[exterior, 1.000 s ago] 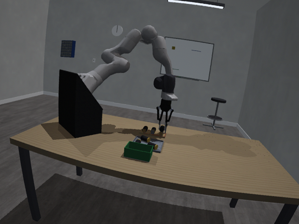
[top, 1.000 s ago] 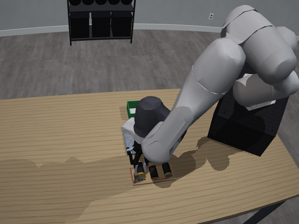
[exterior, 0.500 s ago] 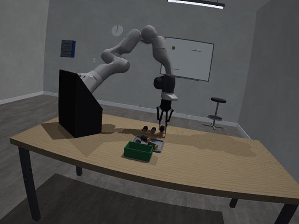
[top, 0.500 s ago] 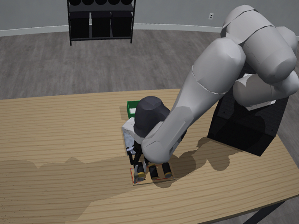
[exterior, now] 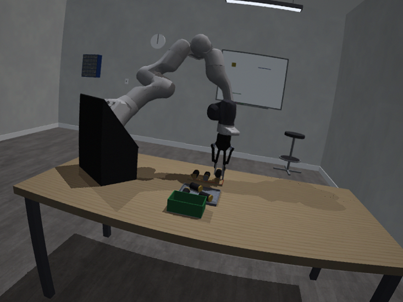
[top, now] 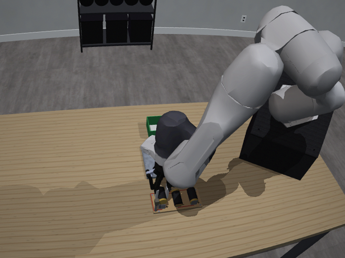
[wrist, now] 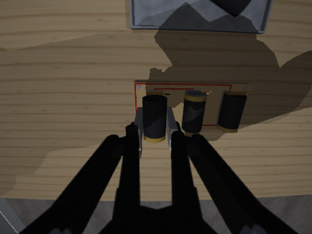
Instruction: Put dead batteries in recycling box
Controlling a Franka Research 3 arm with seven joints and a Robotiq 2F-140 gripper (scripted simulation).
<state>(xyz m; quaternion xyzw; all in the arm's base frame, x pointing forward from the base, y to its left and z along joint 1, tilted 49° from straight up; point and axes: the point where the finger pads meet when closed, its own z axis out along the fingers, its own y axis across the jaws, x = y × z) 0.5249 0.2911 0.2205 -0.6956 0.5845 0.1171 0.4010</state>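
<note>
The bulb is 50 mm to the left of my hand and 10 mm ahead of it. From my hand the other things lie so: grey tray: 220 mm to the right, 80 mm below; wooden holder board: 80 mm below, 60 mm behind, 20 mm to the right; thin post: 50 mm to the left, 40 mm below, 10 mm ahead.
</note>
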